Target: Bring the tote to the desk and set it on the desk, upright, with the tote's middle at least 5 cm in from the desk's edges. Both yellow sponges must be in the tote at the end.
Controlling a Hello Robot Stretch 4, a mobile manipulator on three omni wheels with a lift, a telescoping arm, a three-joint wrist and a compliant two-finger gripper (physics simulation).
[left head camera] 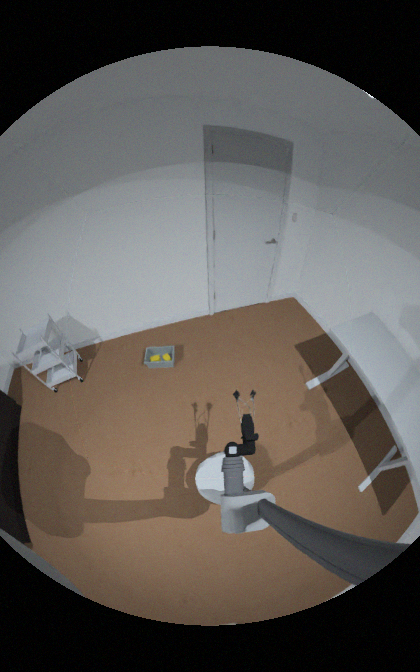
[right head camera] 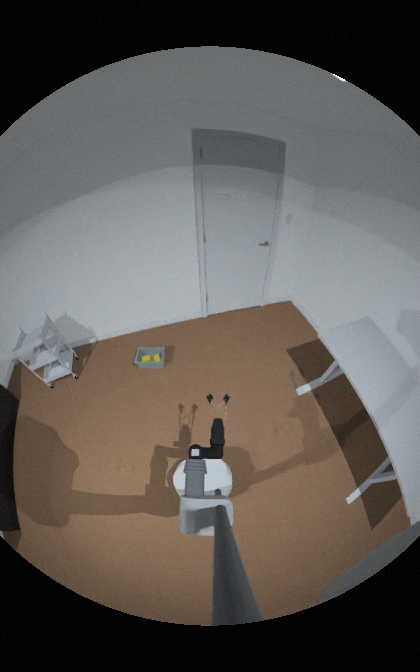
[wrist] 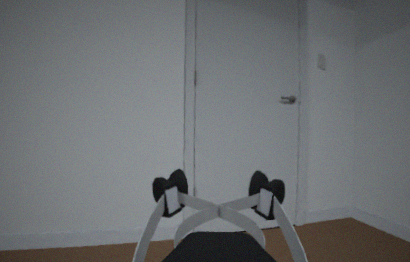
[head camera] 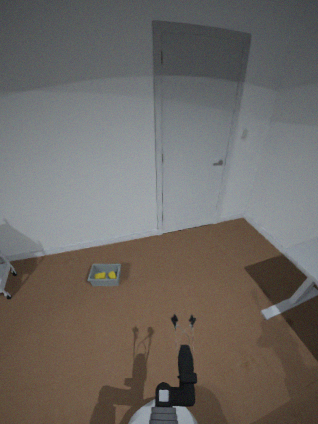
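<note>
The grey tote stands upright on the floor, left of the door and ahead-left of my gripper. Two yellow sponges lie in it: a left sponge and a right sponge. The white desk stands at the right against the wall; a part of it shows at the right edge of the head camera view. My gripper is open, with nothing between its fingertips, apart from the tote and pointing toward the door.
A white wheeled cart stands left of the tote near the wall. A closed door is in the wall ahead. Desk legs reach out over the floor at the right. A dark cabinet stands at the left edge.
</note>
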